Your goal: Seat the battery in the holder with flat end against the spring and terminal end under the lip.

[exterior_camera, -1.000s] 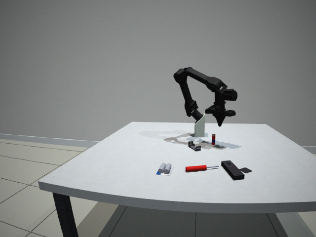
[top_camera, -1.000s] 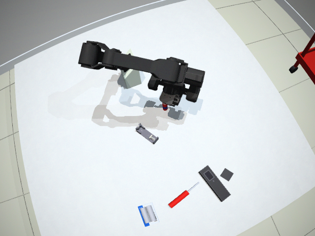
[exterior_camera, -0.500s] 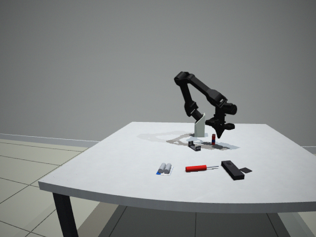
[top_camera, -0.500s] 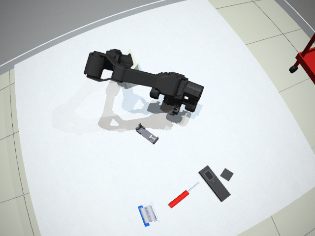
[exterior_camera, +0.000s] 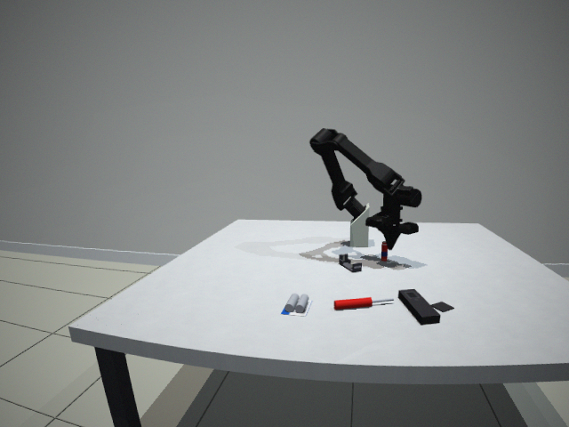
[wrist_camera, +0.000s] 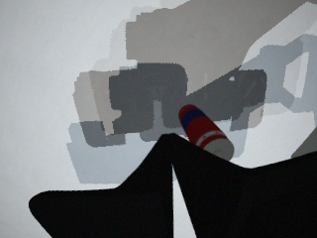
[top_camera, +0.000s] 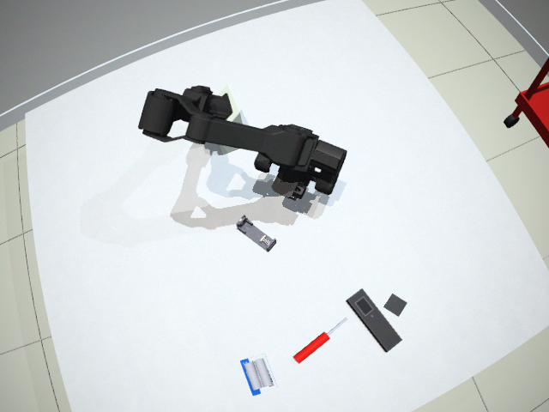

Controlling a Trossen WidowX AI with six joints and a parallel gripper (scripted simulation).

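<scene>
Now: the battery 20 mm to the right of my gripper tip, 20 mm behind it and 10 mm below it. Also, from my gripper tip: black remote (370 mm ahead, 80 mm to the left, 30 mm below); red-handled screwdriver (370 mm ahead, 40 mm to the right, 30 mm below); battery cover (350 mm ahead, 140 mm to the left, 40 mm below).
</scene>
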